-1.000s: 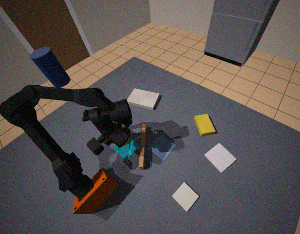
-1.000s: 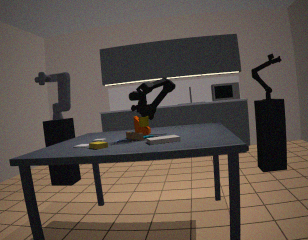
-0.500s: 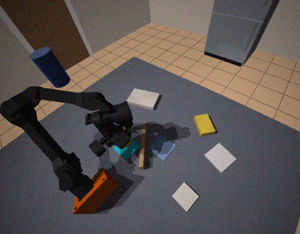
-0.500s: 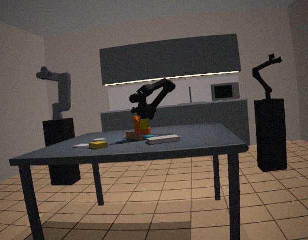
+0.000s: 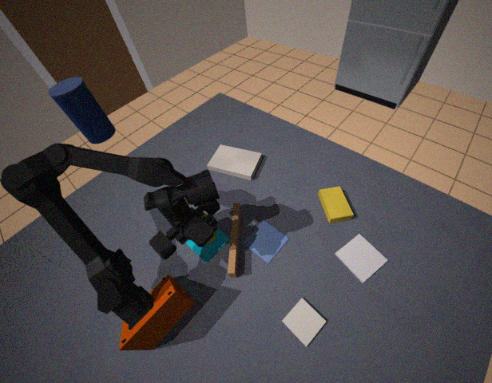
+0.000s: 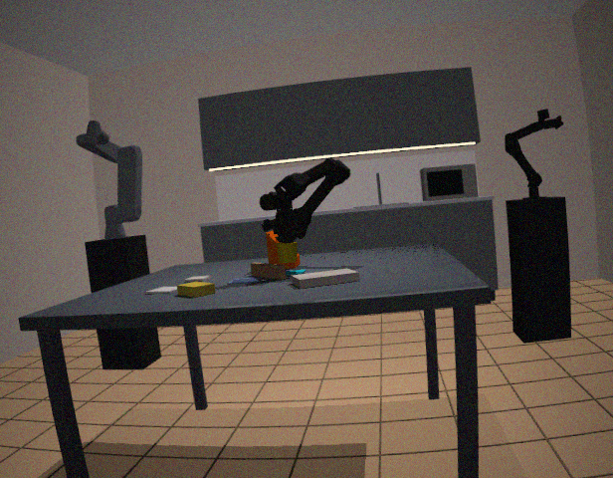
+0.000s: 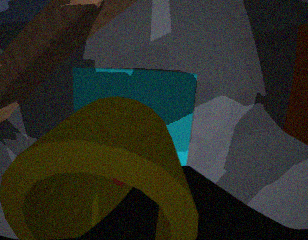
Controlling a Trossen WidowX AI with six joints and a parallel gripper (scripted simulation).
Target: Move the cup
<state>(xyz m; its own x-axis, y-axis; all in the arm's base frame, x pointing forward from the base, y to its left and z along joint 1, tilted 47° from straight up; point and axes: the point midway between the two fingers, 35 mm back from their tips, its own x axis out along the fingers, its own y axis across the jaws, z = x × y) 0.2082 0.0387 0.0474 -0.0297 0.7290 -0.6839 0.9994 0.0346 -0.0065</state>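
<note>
The cyan pad lies 20 mm ahead of my gripper tip and 80 mm below it. Also, from my gripper tip: light blue pad: 140 mm ahead, 130 mm to the right, 80 mm below; yellow cup: 20 mm ahead; wooden stick: 80 mm ahead, 70 mm to the right, 60 mm below.
</note>
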